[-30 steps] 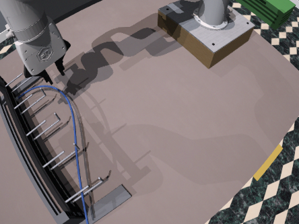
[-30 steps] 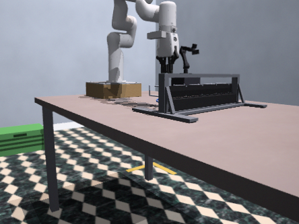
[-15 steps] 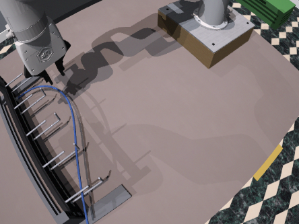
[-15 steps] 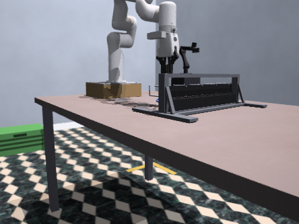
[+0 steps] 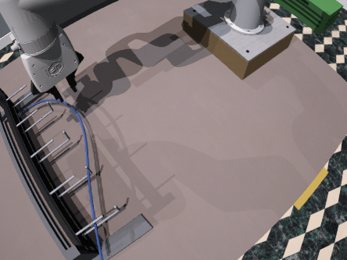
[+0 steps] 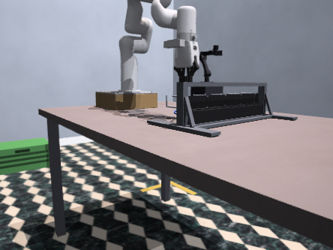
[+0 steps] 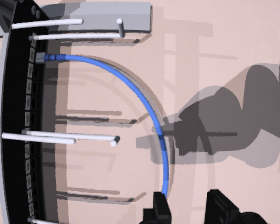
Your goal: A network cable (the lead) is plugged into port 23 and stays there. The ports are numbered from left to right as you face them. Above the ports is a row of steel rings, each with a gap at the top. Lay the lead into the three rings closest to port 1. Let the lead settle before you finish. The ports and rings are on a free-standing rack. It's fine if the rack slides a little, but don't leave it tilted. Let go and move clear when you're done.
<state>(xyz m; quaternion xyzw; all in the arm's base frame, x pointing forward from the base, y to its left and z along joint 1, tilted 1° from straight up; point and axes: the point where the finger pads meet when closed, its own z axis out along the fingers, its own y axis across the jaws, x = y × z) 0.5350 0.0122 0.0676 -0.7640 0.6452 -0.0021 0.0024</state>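
Right now my hand is 16 cm short of the rack, 8 cm to the right of it and 8 cm above it.
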